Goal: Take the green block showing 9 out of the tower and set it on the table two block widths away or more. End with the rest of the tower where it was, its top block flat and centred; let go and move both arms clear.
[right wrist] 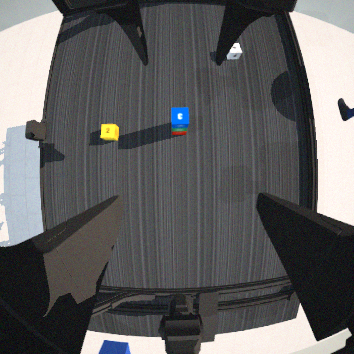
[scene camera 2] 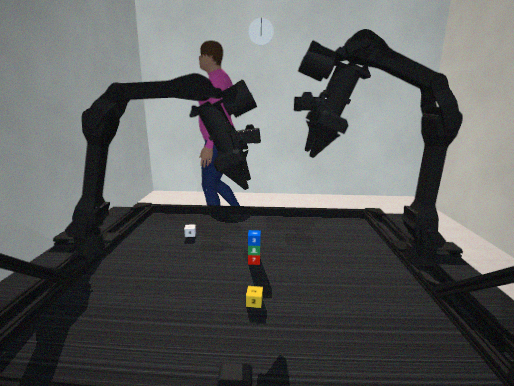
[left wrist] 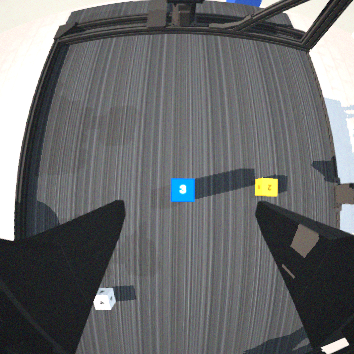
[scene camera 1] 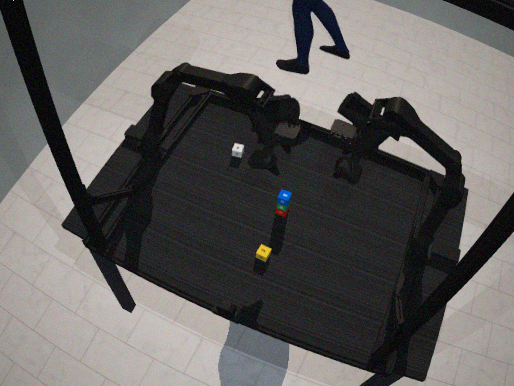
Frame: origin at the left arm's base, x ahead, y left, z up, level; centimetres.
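Seen in the pictures: left gripper, fingertip midpoint: (right wrist: 181, 62) (scene camera 2: 248, 184) (left wrist: 191, 208) (scene camera 1: 283, 164); right gripper, fingertip midpoint: (right wrist: 191, 201) (scene camera 2: 308, 154); left arm's base at its link origin: (scene camera 2: 90, 249) (scene camera 1: 151, 157); right arm's base at its link origin: (right wrist: 180, 303) (scene camera 2: 419, 259) (left wrist: 183, 19) (scene camera 1: 415, 259).
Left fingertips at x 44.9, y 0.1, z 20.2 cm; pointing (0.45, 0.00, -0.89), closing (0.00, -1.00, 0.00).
Offsets run from my left fingertips to a thing's top centre.
A three-block tower stands upright: a blue block @(dz -13.4, dx +1.7, dy +0.2 cm) (scene camera 1: 285, 195) (scene camera 2: 254, 239) (left wrist: 182, 190) (right wrist: 180, 115) on top, a green block @(dz -16.3, dx +1.7, dy +0.2 cm) (scene camera 1: 282, 207) (scene camera 2: 254, 250) (right wrist: 179, 129) in the middle, a red block @(dz -19.2, dx +1.7, dy +0.2 cm) (scene camera 1: 281, 213) (scene camera 2: 254, 260) (right wrist: 179, 133) at the bottom. The blue block looks flat and centred. The green block's number is too blurred to read surely; the left wrist view hides it under the blue block. My left gripper (scene camera 1: 267, 167) (scene camera 2: 246, 186) (left wrist: 191, 208) (right wrist: 181, 62) is open and empty, above the table behind the tower. My right gripper (scene camera 1: 347, 176) (scene camera 2: 310, 153) (right wrist: 191, 201) is open and empty, higher and to the right.
A yellow block @(dz -19.2, dx +2.6, dy -16.3 cm) (scene camera 1: 263, 252) (scene camera 2: 254, 297) (left wrist: 266, 187) (right wrist: 109, 132) stands in front of the tower in scene camera 2. A white block @(dz -19.2, dx -20.2, dy +15.1 cm) (scene camera 1: 238, 150) (scene camera 2: 190, 230) (left wrist: 104, 299) (right wrist: 234, 51) stands at the back left. Dark rails edge the table. A person stands behind it.
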